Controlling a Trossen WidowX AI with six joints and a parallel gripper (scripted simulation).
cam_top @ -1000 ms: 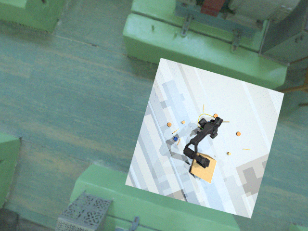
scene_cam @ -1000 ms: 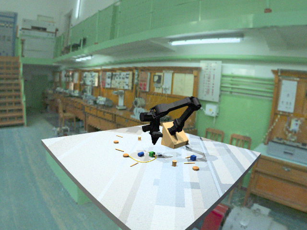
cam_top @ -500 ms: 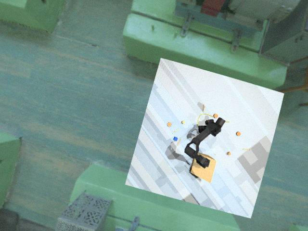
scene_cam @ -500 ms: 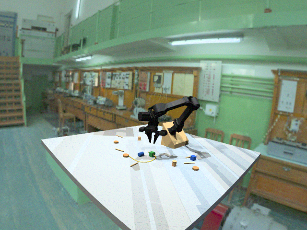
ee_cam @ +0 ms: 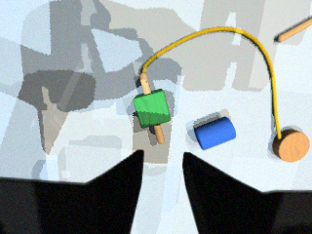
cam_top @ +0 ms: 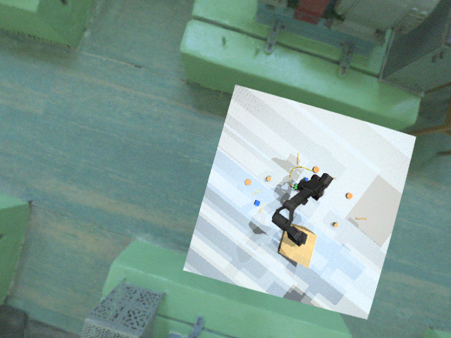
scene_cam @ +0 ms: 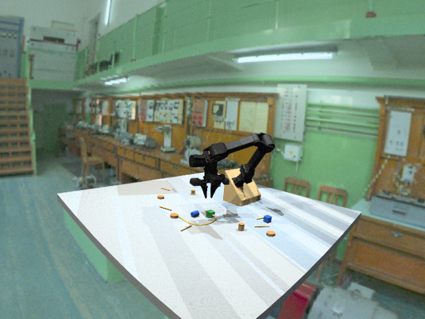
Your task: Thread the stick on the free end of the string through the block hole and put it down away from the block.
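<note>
My gripper tip is now 2 cm to the right of the green cube and 8 cm above it. The rest, counted from my gripper tip: round wooden button: 15 cm ahead, 8 cm to the right, 8 cm below; then blue cylinder: 6 cm ahead, 3 cm to the right, 8 cm below; then thin wooden stick: 3 cm to the left, 8 cm below.
</note>
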